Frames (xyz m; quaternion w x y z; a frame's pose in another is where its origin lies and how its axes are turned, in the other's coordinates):
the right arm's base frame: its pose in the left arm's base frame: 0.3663 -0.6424 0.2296 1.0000 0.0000 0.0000 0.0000
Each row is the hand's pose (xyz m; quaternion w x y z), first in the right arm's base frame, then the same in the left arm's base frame.
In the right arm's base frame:
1: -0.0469 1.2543 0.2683 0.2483 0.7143 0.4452 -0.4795
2: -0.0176 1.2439 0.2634 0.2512 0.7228 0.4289 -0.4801
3: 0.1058 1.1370 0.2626 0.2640 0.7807 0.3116 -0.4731
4: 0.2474 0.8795 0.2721 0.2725 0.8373 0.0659 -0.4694
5: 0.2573 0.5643 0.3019 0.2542 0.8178 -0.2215 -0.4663
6: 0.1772 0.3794 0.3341 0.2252 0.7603 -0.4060 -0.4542
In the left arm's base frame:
1: 0.3194 0.6119 0.4979 0.2483 0.7143 0.4452 -0.4795
2: 0.3487 0.6015 0.4930 0.2512 0.7228 0.4289 -0.4801
3: 0.4721 0.4946 0.4922 0.2640 0.7807 0.3116 -0.4731
4: 0.6137 0.2371 0.5017 0.2725 0.8373 0.0659 -0.4694
5: 0.6236 -0.0781 0.5315 0.2542 0.8178 -0.2215 -0.4663
6: 0.5435 -0.2630 0.5637 0.2252 0.7603 -0.4060 -0.4542

